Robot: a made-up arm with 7 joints. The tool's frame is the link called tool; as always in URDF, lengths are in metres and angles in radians.
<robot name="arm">
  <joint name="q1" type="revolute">
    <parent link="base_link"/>
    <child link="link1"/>
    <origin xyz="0 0 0.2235"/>
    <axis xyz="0 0 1"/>
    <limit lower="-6.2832" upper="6.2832" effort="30" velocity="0.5"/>
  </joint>
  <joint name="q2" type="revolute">
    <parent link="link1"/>
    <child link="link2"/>
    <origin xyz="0 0 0"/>
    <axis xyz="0 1 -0.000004"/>
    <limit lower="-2.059" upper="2.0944" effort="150" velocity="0.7"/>
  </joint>
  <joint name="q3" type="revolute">
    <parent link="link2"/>
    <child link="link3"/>
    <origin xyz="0 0 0.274"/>
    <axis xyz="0 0 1"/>
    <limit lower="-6.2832" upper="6.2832" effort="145" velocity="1.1"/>
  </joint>
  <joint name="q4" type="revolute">
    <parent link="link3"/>
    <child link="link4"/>
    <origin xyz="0.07 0 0"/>
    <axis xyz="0 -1 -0.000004"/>
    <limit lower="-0.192" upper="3.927" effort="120" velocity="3.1"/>
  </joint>
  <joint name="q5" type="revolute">
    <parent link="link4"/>
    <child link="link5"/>
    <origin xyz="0.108 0 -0.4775"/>
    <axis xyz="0 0.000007 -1"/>
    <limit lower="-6.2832" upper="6.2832" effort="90" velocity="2.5"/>
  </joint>
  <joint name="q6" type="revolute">
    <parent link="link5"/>
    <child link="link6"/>
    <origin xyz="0 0 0"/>
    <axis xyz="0 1 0.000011"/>
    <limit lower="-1.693" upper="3.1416" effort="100" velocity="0.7"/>
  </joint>
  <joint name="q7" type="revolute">
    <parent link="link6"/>
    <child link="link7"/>
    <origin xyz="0.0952 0 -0.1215"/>
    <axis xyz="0 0.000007 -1"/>
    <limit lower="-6.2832" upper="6.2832" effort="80" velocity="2.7"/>
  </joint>
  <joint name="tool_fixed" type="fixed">
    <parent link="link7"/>
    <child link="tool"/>
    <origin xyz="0 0 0" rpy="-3.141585 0 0"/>
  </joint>
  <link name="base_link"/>
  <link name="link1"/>
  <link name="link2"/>
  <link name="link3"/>
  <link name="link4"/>
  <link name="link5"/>
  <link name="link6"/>
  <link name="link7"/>
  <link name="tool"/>
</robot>
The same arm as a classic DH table. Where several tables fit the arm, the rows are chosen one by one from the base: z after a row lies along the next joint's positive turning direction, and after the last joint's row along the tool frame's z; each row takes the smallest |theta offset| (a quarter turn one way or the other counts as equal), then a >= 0, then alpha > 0; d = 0 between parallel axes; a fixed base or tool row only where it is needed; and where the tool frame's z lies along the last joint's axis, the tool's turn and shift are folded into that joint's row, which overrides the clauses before.
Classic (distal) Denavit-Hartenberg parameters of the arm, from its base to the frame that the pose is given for. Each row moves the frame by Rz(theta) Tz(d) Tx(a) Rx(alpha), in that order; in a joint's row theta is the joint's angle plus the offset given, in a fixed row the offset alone. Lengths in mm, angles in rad.
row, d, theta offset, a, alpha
q1, 223.5, 0, 0, -1.5708
q2, 0, 0, 0, 1.5708
q3, 274, 0, 70, 1.5708
q4, 0, 0, 108, 1.5708
q5, 477.5, 0, 0, 1.5708
q6, 0, 0, 95.2, -1.5708
q7, 121.5, 0, 0, 0
Joint limits (rad, base to tool): -6.2832..6.2832 -2.059..2.0944 -6.2832..6.2832 -0.192..3.927 -6.2832..6.2832 -1.693..3.1416 -6.2832..6.2832

